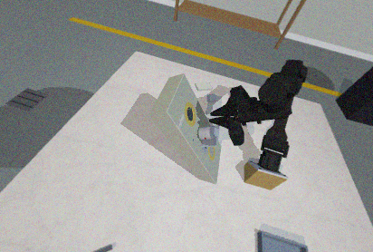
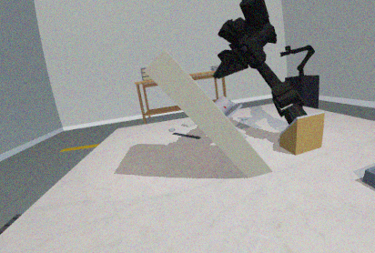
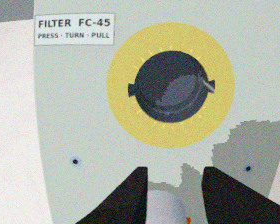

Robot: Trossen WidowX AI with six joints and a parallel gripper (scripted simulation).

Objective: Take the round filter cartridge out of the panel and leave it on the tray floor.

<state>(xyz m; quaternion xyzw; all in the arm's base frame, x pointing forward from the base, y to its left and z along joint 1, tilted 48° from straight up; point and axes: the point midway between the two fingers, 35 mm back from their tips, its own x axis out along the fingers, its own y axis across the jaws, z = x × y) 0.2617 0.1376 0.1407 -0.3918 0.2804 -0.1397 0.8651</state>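
Right now my gripper tip is 80 mm above the round filter cartridge and 10 mm past it. Round my gripper tip: grey-green service panel: 100 mm below, 30 mm ahead; then flat white piece: 470 mm to the right, 250 mm below, 20 mm ahead; then grey-blue tray: 330 mm behind, 300 mm to the left, 250 mm below.
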